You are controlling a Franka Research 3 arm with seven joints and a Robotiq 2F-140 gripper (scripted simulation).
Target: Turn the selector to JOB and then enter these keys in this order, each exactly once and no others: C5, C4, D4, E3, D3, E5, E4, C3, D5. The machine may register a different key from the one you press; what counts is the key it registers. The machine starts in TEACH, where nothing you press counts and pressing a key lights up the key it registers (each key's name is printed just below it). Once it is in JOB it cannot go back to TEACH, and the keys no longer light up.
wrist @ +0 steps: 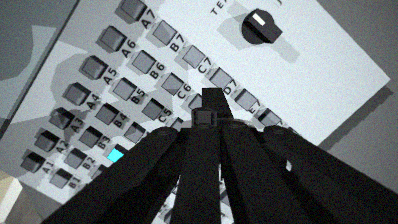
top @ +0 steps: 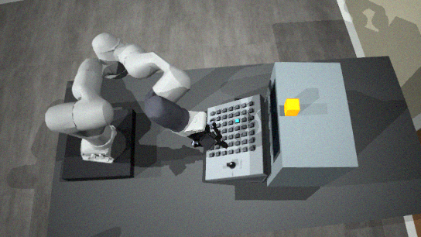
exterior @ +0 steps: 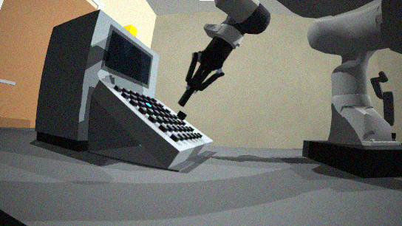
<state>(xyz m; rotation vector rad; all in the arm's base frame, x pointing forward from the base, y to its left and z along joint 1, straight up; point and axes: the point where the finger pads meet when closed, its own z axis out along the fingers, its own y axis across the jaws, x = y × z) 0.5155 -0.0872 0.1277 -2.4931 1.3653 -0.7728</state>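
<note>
My hand is 8 cm to the left of the black selector knob, 5 cm above it and 3 cm short of it. Round my hand: C6 key (7 cm ahead, 5 cm below, 1 cm to the left); E6 key (8 cm below, 2 cm to the left, 1 cm ahead); D6 key (7 cm below, 4 cm ahead, 1 cm to the left).
</note>
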